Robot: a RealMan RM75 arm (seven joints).
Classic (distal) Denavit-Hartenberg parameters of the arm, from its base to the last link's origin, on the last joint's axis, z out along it. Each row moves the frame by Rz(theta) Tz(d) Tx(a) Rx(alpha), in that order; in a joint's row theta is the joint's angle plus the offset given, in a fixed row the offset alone. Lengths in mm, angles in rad.
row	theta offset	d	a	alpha
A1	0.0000	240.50	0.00	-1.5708
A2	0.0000	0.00	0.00	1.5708
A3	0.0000	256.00	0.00	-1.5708
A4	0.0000	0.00	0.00	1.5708
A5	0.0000	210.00	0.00	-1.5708
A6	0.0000	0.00	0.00	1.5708
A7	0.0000	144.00	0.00	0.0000
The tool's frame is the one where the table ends.
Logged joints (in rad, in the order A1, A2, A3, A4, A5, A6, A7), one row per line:
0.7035, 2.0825, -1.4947, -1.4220, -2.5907, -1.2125, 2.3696
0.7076, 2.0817, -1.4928, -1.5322, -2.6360, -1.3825, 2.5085
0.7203, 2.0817, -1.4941, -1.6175, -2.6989, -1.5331, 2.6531
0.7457, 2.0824, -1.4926, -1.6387, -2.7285, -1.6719, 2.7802
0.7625, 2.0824, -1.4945, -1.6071, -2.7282, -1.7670, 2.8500
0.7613, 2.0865, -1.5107, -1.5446, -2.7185, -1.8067, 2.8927
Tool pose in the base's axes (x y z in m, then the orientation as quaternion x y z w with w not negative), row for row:
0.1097, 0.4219, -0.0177, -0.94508, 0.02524, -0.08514, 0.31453
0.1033, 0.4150, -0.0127, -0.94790, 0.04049, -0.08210, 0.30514
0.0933, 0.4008, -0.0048, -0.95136, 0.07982, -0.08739, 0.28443
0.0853, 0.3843, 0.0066, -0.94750, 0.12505, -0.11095, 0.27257
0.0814, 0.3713, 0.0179, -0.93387, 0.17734, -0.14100, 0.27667
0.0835, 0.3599, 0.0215, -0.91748, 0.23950, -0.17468, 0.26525
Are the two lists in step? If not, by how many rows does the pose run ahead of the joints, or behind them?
The pose runs 2 rows behind the joints: the pose in row i belongs to the joints in row i - 2.
